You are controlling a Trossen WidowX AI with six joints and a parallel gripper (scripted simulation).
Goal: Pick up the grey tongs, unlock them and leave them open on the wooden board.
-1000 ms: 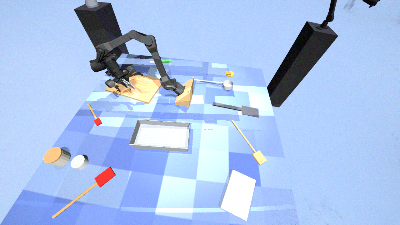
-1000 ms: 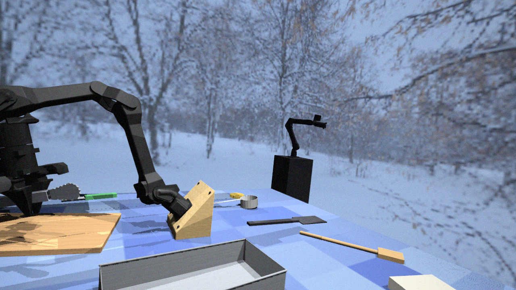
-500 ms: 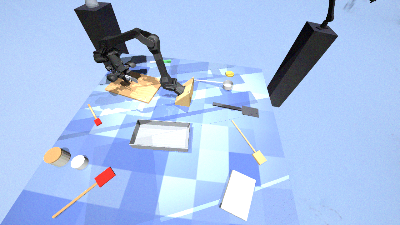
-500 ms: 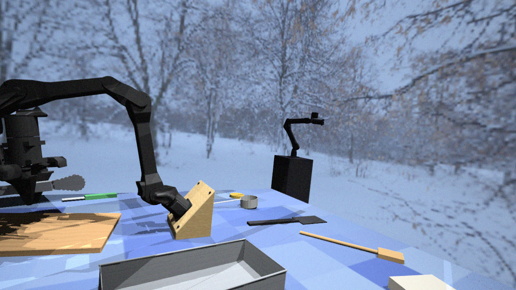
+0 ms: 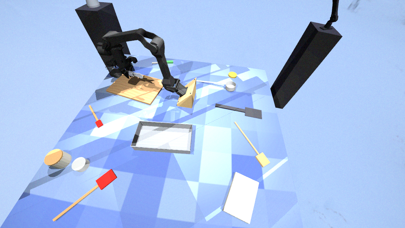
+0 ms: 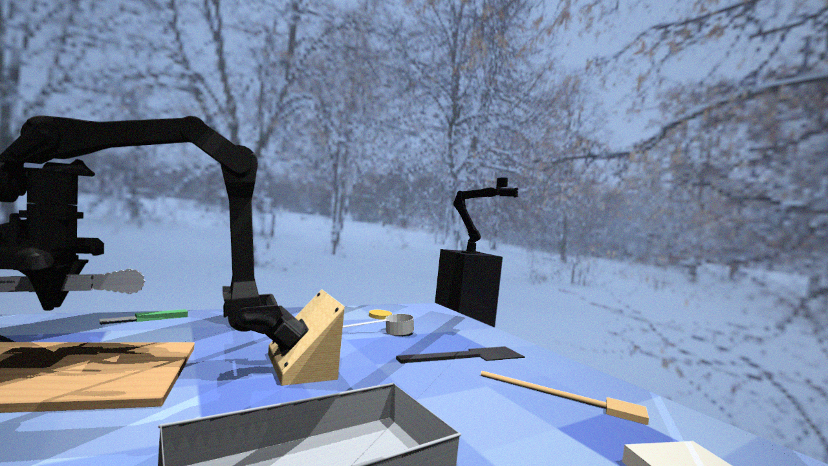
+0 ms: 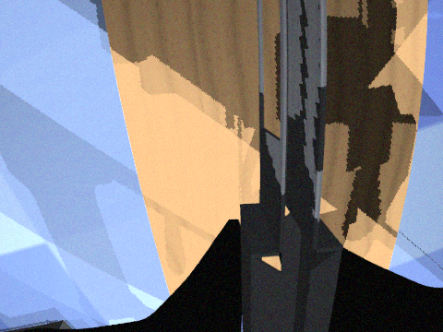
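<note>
The wooden board lies 40 mm behind my gripper tip and 110 mm below it. Round my gripper tip: red spatula (640 mm ahead, 90 mm to the left, 110 mm below); then yellow lock piece (10 mm behind, 90 mm to the right, 30 mm above); then roasting tin (320 mm ahead, 330 mm to the left, 90 mm below).
</note>
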